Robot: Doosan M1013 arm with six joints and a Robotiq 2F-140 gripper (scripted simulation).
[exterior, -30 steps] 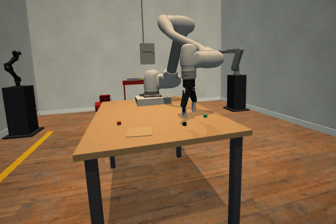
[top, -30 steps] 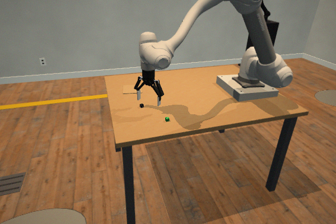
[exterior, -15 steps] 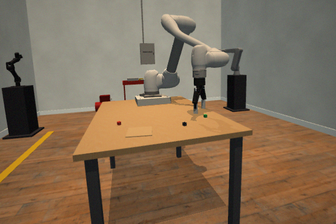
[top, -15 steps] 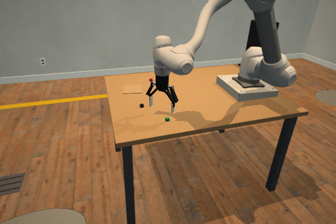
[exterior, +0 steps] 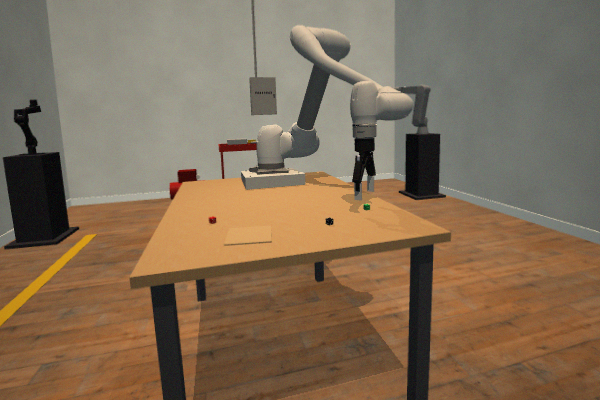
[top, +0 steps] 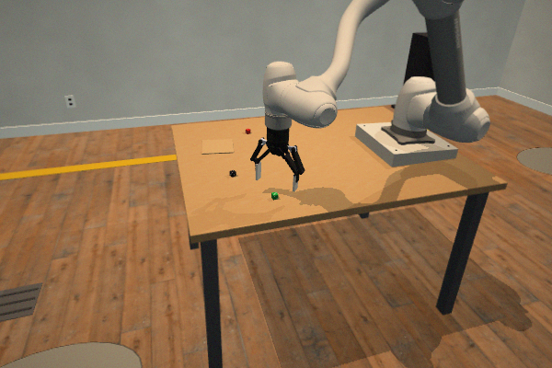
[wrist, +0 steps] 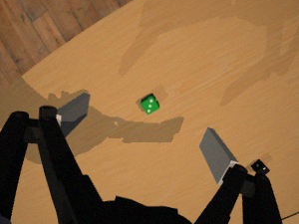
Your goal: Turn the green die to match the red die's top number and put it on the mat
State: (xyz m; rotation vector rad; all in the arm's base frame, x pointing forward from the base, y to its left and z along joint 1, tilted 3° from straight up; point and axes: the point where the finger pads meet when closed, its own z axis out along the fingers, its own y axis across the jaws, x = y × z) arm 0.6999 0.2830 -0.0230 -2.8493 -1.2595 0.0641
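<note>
The green die is 5 cm below my hand, 1 cm to the left of it and 1 cm ahead of it. The rest, counted from my hand: black die (18 cm to the right, 13 cm ahead, 5 cm below); tan mat (46 cm to the right, 15 cm ahead, 6 cm below); red die (58 cm to the right, 5 cm below, 1 cm behind).
</note>
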